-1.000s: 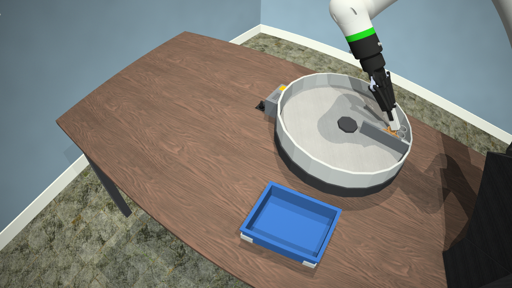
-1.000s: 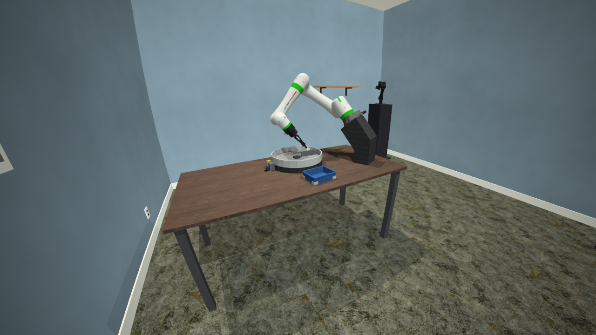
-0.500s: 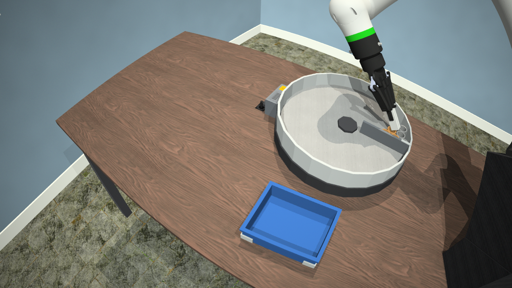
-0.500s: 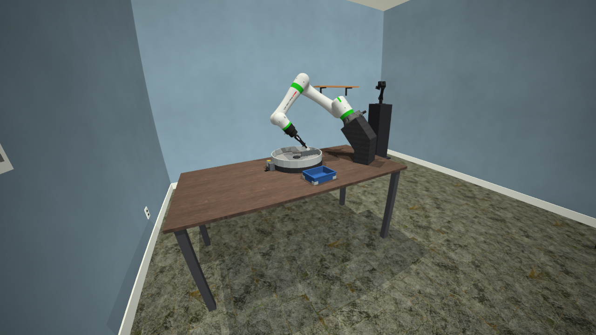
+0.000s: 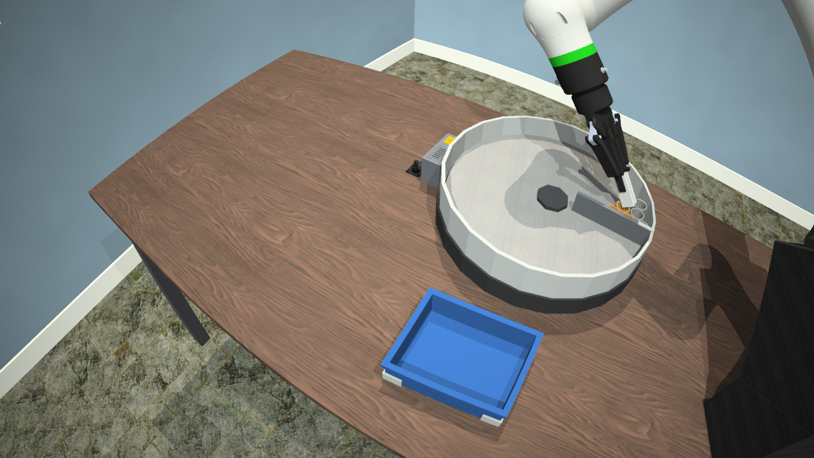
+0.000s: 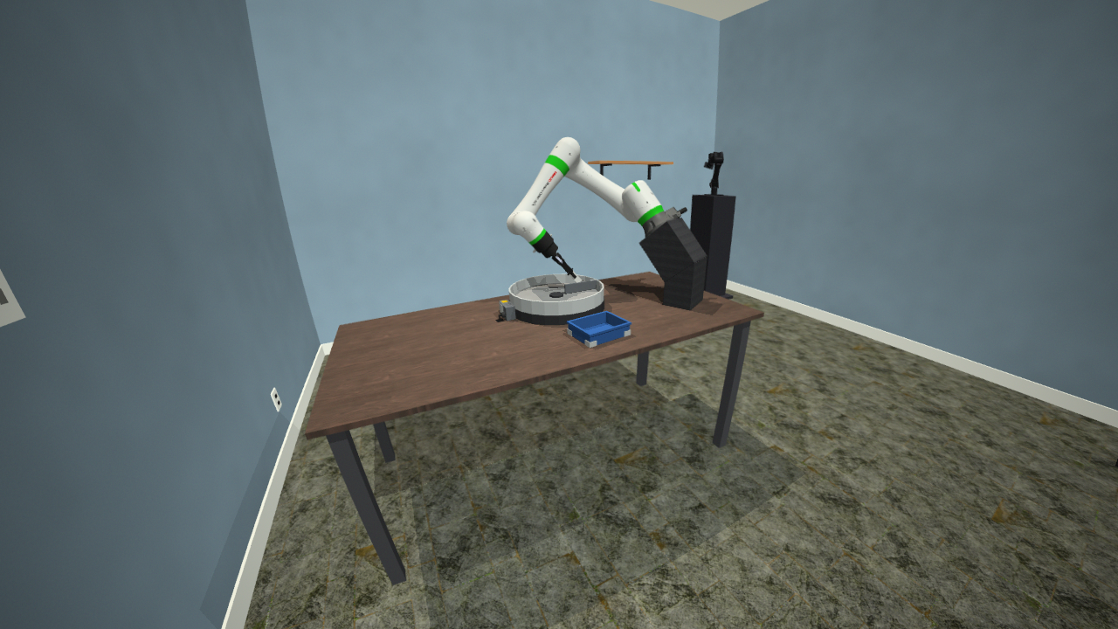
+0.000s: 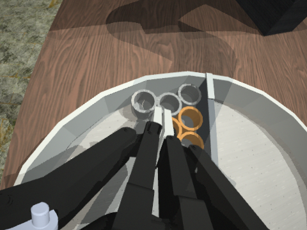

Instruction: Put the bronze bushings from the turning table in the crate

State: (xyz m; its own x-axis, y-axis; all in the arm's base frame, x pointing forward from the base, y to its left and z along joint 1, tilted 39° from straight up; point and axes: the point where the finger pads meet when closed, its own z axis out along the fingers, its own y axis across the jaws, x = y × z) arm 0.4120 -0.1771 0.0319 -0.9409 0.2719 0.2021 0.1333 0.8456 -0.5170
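Now: the blue crate 100 mm ahead of my hand, 420 mm to the left of it and 80 mm below it. The rest, counted from my hand: grey turning table: 140 mm ahead, 70 mm to the left, 50 mm below.
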